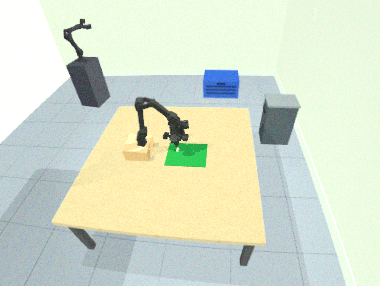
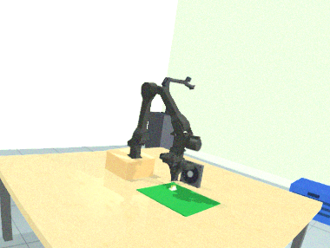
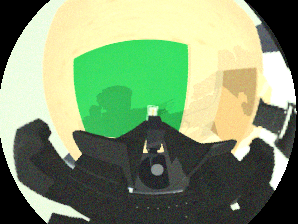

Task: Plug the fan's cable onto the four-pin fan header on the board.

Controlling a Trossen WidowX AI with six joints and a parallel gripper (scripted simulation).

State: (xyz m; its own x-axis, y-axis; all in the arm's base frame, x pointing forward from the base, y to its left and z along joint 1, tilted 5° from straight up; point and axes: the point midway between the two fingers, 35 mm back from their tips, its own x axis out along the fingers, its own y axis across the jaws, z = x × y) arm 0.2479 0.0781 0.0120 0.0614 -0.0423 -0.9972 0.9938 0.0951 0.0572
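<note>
The green board is 80 mm below my gripper tip, 80 mm ahead of it and 20 mm to the right of it. Round my gripper tip: dark plug: 10 mm to the left, 10 mm above; then black fan: 140 mm to the left, 40 mm behind.
</note>
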